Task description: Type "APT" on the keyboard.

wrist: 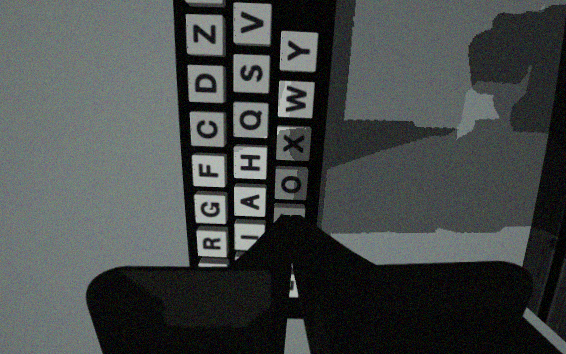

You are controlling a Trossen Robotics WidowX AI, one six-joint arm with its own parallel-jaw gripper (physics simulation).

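Frame: origin at the arm's base, x ahead, y left, z up, level; centimetres.
Where they show: gripper, fingertip midpoint: (290,225).
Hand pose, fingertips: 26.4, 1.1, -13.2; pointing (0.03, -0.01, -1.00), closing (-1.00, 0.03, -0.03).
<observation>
After its pixels a point has its place, as x, y, z.
The black keyboard (302,15) @[25.8, -7.4, -15.0] runs from top to bottom through the middle of the wrist view, its white keys in three columns with the letters turned sideways. The A key (250,201) @[28.2, 0.5, -14.5] is in the middle column, between H and I, uncovered. The T key (284,210) @[26.6, 0.9, -14.5] is in the right column just below O; the far edge of it shows and its letter is hidden behind the fingertips. My gripper (290,225) @[26.4, 1.1, -13.2] is shut and empty, its tips over the T key. Whether they touch it cannot be told. The P key does not show.
The O key (291,183) @[26.3, -0.4, -14.5] and X key (293,143) @[26.2, -2.3, -14.5] lie beyond the tips in the right column. The I key (246,235) @[28.5, 2.3, -14.5] is left of the fingers, partly covered. Shadows fall on the pale surface right of the keyboard. A dark edge runs along the far right.
</observation>
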